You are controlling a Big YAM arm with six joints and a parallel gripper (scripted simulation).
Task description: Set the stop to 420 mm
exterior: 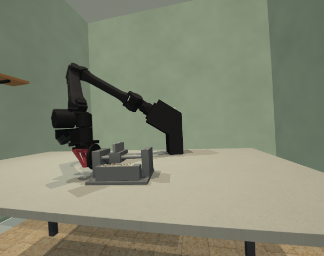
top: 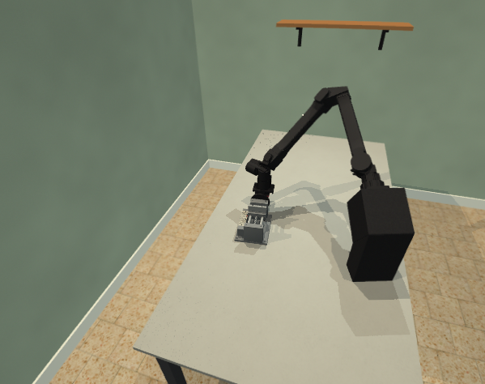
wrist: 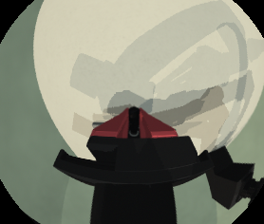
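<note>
Right now my hand is 13 cm to the right of the sliding stop block, 5 cm below it and 4 cm short of it.
</note>
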